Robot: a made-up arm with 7 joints.
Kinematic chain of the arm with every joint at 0, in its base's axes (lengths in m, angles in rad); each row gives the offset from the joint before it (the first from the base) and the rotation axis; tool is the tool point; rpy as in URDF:
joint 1: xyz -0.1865 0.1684 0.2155 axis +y
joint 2: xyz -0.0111 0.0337 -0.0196 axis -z
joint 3: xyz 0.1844 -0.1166 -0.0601 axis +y
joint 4: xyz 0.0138 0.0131 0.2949 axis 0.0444 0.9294 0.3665
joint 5: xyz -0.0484 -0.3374 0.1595 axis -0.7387 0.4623 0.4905
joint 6: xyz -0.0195 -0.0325 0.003 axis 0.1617 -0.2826 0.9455
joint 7: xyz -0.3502 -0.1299 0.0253 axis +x
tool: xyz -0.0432 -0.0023 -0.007 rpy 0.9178 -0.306 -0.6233
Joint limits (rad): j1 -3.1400..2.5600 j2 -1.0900..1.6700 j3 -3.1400..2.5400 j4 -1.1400..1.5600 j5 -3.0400..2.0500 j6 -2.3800..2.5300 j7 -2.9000..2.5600
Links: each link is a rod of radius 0.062 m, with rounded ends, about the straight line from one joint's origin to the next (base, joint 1, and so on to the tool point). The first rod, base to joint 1, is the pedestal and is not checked.
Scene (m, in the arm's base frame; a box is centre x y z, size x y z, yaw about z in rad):
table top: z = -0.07
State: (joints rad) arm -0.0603 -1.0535 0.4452 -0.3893 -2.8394 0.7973 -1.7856
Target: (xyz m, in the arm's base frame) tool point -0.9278 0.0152 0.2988
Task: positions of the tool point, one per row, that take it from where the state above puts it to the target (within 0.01 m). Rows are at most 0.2 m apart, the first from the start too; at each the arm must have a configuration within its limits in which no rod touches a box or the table.
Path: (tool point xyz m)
1: 0.1587 0.4523 0.3690
2: 0.1365 0.2845 0.2995
3: 0.0642 0.1221 0.2429
4: -0.0565 -0.0176 0.2023
5: -0.2171 -0.1185 0.1801
6: -0.4036 -0.1684 0.1782
7: -0.5973 -0.1608 0.1975
8: -0.7783 -0.0968 0.2382
9: -0.9278 0.0152 0.2987

